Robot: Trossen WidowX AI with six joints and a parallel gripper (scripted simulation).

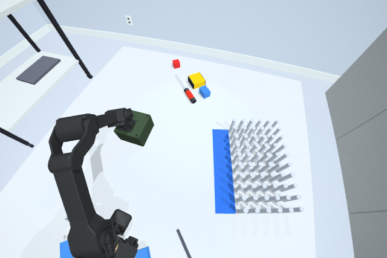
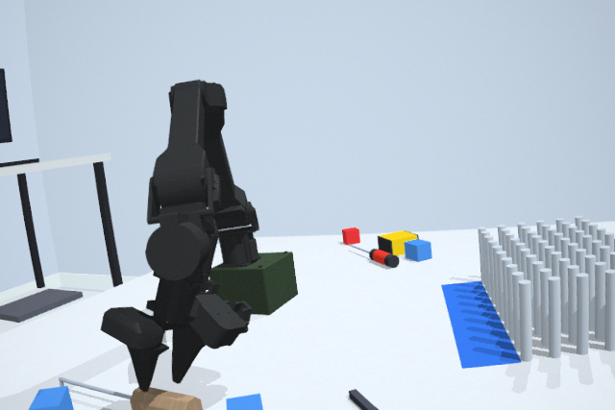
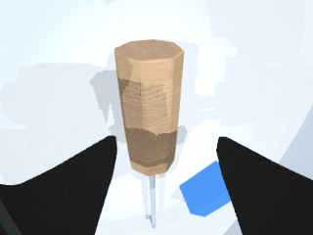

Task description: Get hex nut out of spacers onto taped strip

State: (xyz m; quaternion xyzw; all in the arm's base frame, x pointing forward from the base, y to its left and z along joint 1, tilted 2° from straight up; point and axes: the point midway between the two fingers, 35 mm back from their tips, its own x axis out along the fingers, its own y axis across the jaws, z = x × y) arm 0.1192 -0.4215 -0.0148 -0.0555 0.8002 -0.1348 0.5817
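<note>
Now: the wooden-handled tool 11 cm behind my gripper tip, 3 cm below it and 1 cm to the left of it. The rest, counted from my gripper tip: hex nut (49 cm ahead, 44 cm to the left, 4 cm below); then blue taped strip (37 cm to the left, 34 cm ahead, 5 cm below); then yellow block (84 cm to the left, 12 cm ahead, 3 cm below).
</note>
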